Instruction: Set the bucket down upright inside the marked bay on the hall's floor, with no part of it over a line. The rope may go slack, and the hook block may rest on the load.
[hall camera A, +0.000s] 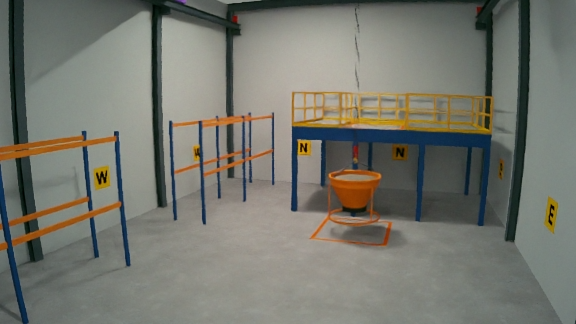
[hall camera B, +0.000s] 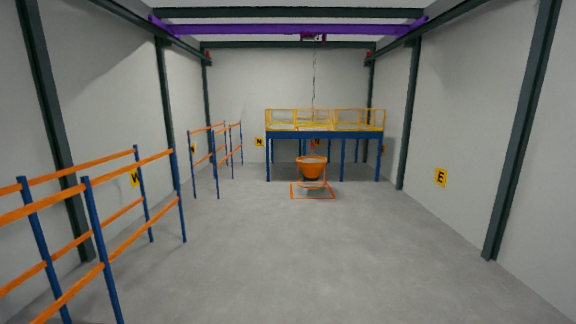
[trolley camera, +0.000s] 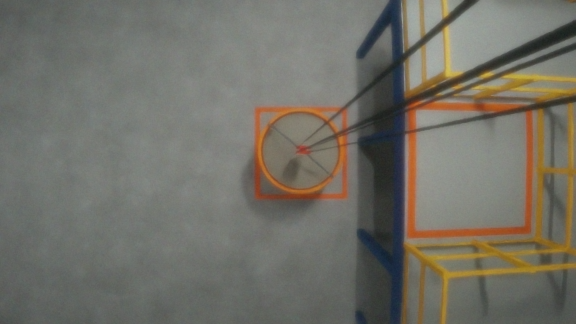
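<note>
The orange bucket (hall camera A: 354, 192) (hall camera B: 311, 169) (trolley camera: 282, 142) hangs upright, its base ring a little above the floor. The marked bay (hall camera A: 350, 242) (hall camera B: 312, 198) (trolley camera: 257, 190) is an orange outline on the floor below it. In the trolley view the bucket's rim appears within the outline, close to its left, top and right lines. In hall camera A the ring shows over the back part of the bay, with shadow reaching past the right line. My red hook block and hook (hall camera A: 355, 159) (hall camera B: 312, 145) (trolley camera: 303, 149) are above the bucket's middle and hold it by its bail.
A blue platform (hall camera A: 385, 135) (hall camera B: 325, 135) (trolley camera: 398, 200) with yellow railings stands just behind the bay. It bears another orange outline (trolley camera: 470, 232). Blue and orange racks (hall camera A: 202, 172) (hall camera B: 215, 155) stand along the left wall. The purple girder (hall camera B: 240, 30) spans the hall.
</note>
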